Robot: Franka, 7 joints.
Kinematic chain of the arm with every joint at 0, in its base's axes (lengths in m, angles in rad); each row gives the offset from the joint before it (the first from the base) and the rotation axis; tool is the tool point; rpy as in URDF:
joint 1: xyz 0 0 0.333 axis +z
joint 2: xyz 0 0 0 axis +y
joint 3: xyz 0 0 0.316 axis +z
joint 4: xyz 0.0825 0 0 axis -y
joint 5: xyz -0.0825 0 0.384 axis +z
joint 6: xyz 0 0 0 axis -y
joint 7: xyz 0.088 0 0 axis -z
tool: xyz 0 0 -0.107 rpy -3.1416 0 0
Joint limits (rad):
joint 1: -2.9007..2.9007
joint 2: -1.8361..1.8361
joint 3: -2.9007..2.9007
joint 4: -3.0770..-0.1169
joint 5: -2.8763..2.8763
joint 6: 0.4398..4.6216
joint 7: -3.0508..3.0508
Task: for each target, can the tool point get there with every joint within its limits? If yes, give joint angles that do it. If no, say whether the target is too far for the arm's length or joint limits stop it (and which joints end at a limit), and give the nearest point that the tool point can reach.
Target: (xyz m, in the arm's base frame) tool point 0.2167 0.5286 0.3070
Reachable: yes | joints 2.3345 0.5426 -1.2131 -2.1546 -1.5568 2.5681 0.7538
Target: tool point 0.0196 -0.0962 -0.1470
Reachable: yes | joints -0.5213 1.3997 -0.1272 -2.3923 -0.7756 2.3332 -2.2124
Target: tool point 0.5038 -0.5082 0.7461
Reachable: yes | joints -1.3998 1.1713 1.9877 -0.8696 2.1319 2.6826 2.1717
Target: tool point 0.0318 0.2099 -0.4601
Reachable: no: joint limits stop it (at a limit: joint 2) | nearest point 0.0335 0.2213 -0.3574 | short by 0.103 m
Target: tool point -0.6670 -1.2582 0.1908
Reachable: no: too far | nearest point -0.3998 -0.7542 0.2478 | short by 0.573 m
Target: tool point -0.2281 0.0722 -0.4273
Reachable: no: joint limits stop it (at a limit: joint 2) | nearest point -0.2329 0.0737 -0.3593 | short by 0.068 m
